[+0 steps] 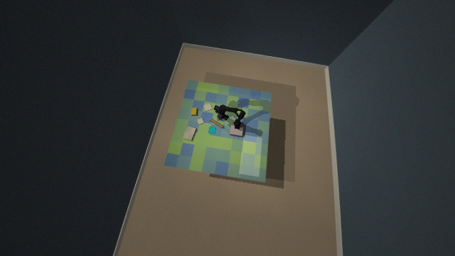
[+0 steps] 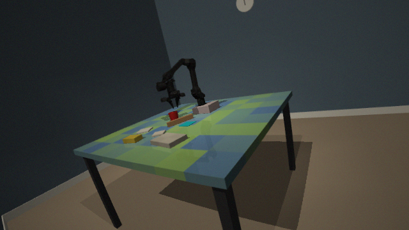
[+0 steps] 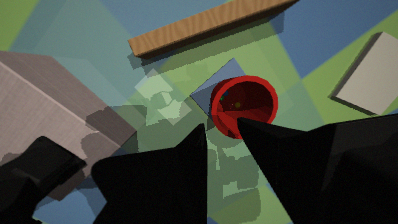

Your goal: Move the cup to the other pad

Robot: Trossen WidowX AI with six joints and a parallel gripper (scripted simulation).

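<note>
Now: gripper tip 3 cm short of the red cup, 2 cm to the left of it and 6 cm above it. Also, from my gripper tip: flat teal pad (10 cm ahead, 18 cm to the left, 11 cm below); then marble (3 cm ahead, 3 cm to the right, 8 cm below); then long wooden bar (6 cm ahead, 8 cm to the left, 9 cm below).
</note>
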